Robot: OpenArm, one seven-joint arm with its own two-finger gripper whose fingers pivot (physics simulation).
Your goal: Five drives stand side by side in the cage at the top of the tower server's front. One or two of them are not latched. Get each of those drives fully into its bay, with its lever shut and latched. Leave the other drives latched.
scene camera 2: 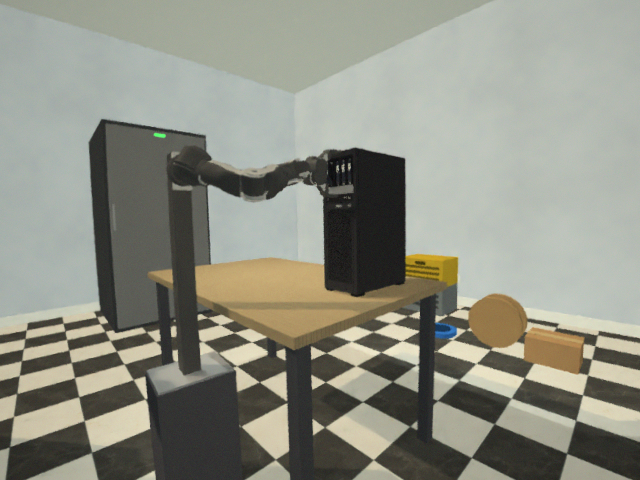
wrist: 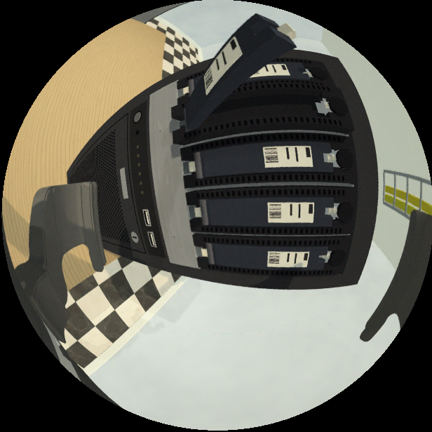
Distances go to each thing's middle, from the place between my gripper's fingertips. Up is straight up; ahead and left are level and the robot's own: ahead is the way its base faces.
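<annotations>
My gripper's sitting 210 mm short of the black tower server (scene camera 2: 365, 231), and it's 180 mm above the server and 40 mm to the right of it.
</annotations>
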